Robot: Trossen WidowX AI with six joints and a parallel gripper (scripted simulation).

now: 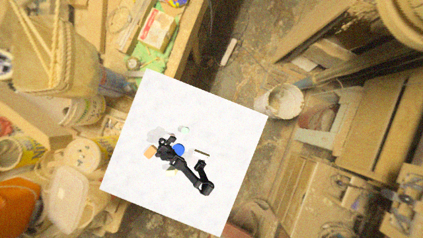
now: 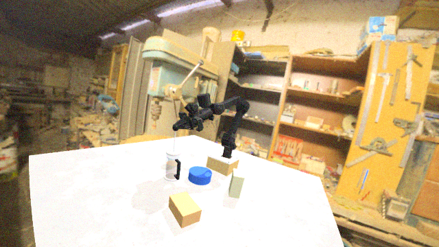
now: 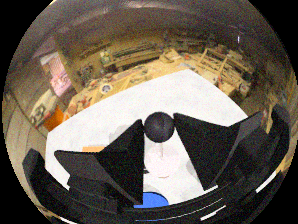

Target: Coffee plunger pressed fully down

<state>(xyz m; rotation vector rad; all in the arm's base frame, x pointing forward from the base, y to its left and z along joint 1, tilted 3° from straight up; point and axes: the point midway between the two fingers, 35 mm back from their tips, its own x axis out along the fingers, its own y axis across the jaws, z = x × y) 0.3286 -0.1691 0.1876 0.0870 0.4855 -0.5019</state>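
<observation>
Now: the coffee press 130 mm below my gripper tip and 20 mm to the left of it. The rest, counted from my gripper tip: blue round disc (240 mm below, 130 mm to the left, 100 mm behind).
</observation>
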